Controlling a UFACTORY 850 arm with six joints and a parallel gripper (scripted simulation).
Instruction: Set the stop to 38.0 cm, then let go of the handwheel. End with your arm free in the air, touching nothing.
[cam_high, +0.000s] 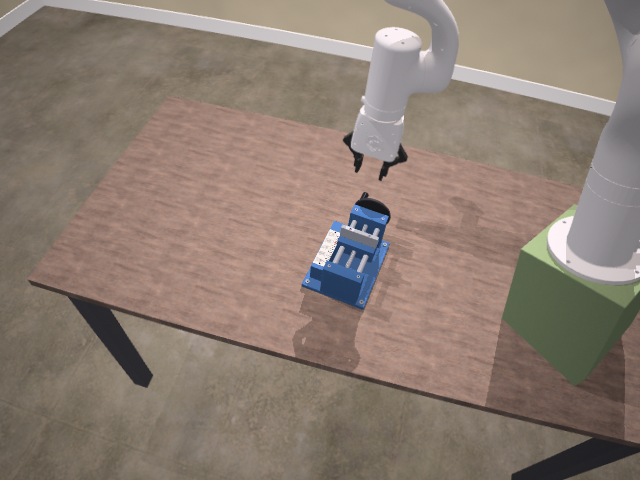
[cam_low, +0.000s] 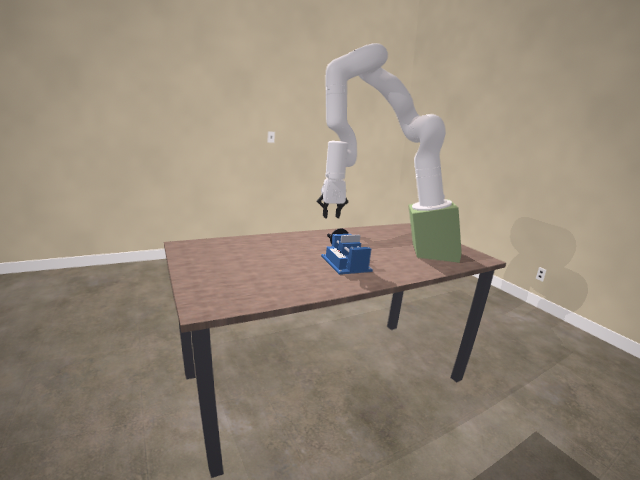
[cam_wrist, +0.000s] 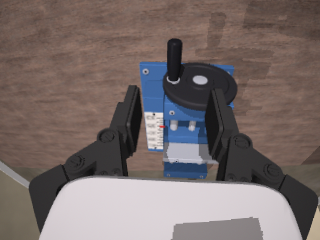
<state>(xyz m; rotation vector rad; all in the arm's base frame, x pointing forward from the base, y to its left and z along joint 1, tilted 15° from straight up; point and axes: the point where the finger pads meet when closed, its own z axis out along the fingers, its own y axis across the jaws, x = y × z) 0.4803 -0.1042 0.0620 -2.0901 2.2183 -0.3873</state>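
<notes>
The black handwheel is 100 mm below my hand, 20 mm to the left of it and 10 mm behind it. Also, from my hand: grey stop block (150 mm to the left, 90 mm below, 10 mm behind).
</notes>
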